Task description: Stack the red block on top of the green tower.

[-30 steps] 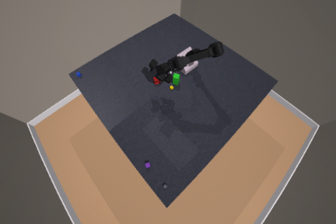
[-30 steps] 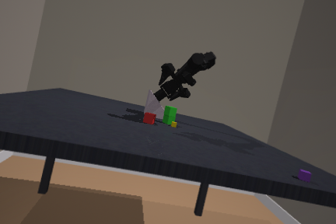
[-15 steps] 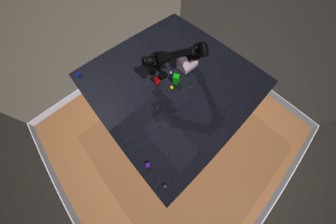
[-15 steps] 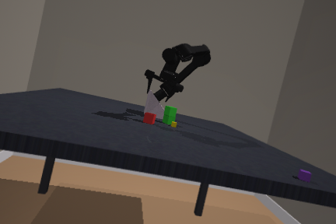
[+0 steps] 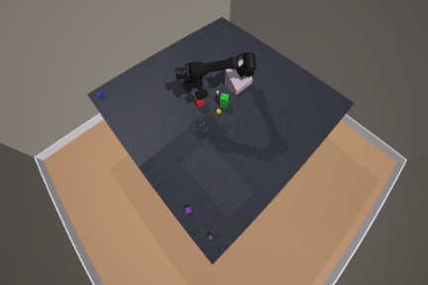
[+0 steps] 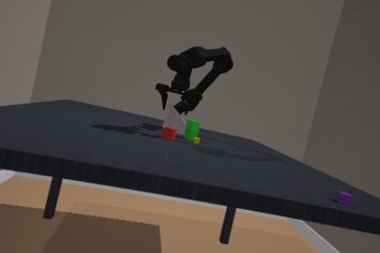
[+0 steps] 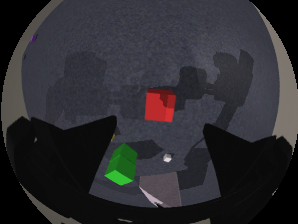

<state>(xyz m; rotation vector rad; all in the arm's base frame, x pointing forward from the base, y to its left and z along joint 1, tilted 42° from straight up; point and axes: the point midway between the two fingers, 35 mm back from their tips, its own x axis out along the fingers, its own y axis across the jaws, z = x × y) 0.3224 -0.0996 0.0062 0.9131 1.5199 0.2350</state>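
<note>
Now: gripper tip 1 cm past the red block and 9 cm above it. From my gripper tip the other things lie so: green block: 11 cm behind, 12 cm to the left, 9 cm below; yellow cube: 4 cm behind, 13 cm to the left, 10 cm below; purple cube: 48 cm ahead, 41 cm to the left, 10 cm below.
</note>
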